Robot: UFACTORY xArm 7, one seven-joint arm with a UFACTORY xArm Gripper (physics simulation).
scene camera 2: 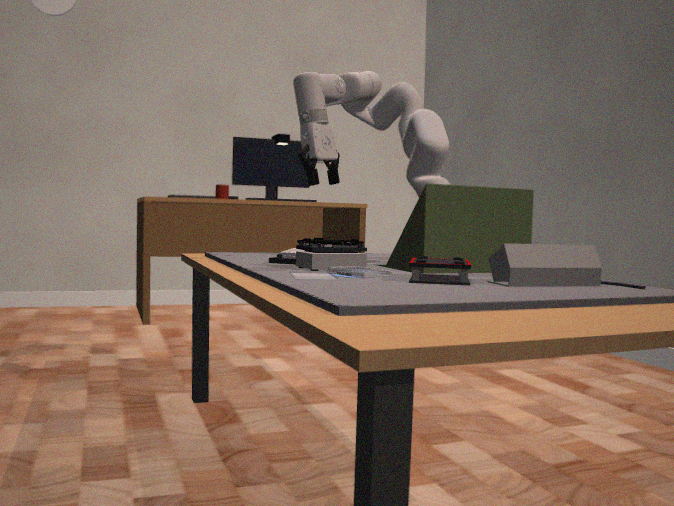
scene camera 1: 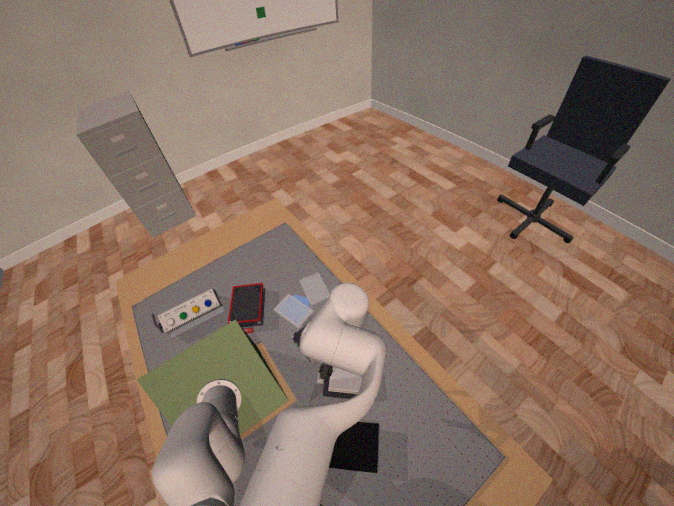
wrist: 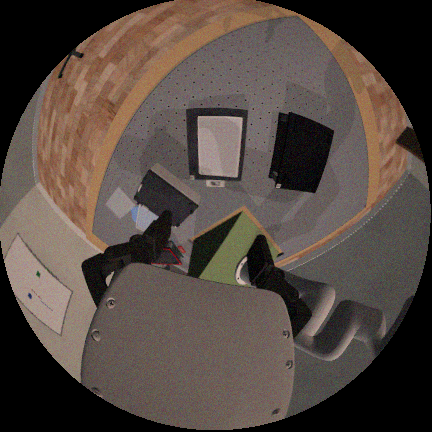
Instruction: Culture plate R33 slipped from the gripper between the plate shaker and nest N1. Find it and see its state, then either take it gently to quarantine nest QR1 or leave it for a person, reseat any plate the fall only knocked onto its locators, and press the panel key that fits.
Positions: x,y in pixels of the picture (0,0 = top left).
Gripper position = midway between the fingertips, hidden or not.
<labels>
The gripper [scene camera 2: 324,184] is open and holds nothing. Also in view: a white-topped plate [wrist: 219,137].
</labels>
